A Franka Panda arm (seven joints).
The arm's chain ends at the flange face. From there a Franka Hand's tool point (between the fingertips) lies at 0.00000 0.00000 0.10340 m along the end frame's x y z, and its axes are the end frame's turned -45 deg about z.
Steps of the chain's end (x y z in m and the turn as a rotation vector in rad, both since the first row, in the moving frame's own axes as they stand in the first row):
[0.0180 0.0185 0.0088 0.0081 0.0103 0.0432]
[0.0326 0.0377 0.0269 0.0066 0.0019 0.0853]
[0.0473 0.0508 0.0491 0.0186 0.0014 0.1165]
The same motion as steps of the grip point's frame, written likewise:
[0.0010 0.0260 0.0088 -0.0016 0.0130 0.0432]
[-0.0030 0.0494 0.0269 0.0033 0.0060 0.0853]
[-0.0009 0.0682 0.0491 0.0122 0.0141 0.1165]

